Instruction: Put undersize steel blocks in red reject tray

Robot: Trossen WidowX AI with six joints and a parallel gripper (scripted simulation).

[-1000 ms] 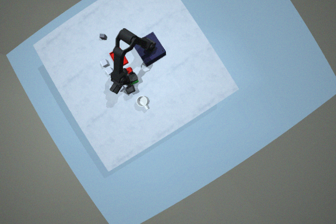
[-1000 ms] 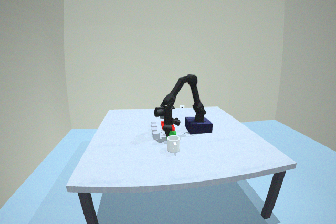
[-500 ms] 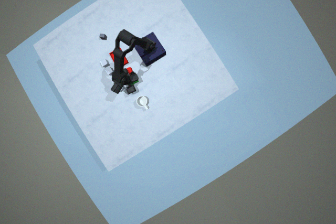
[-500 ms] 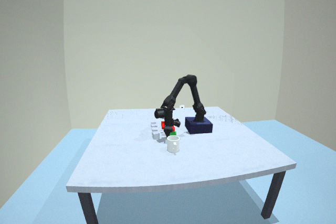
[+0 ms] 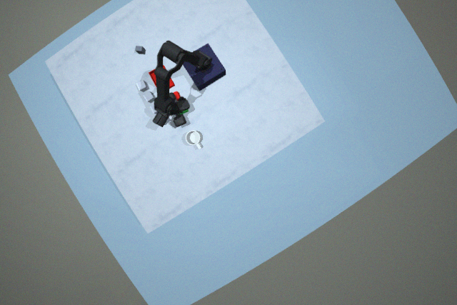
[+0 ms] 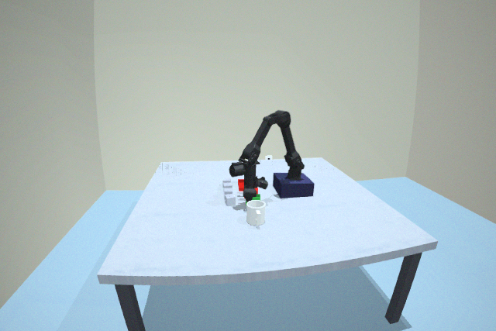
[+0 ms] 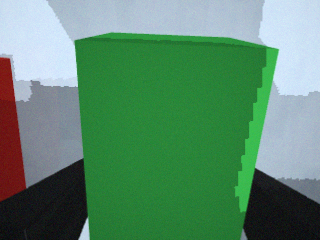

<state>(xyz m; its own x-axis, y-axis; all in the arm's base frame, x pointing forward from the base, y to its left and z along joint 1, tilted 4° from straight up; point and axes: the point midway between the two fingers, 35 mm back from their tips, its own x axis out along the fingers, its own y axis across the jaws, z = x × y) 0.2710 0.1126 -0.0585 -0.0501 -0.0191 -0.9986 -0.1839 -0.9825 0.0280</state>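
Right now the red block is 9 cm to the right of my gripper tip and 2 cm above it. From my gripper tip the other things lie so: white mug: 20 cm to the left, 3 cm above, 1 cm ahead; then green GO gauge: 2 cm above, 1 cm ahead; then red reject tray: 22 cm to the right, 3 cm behind.
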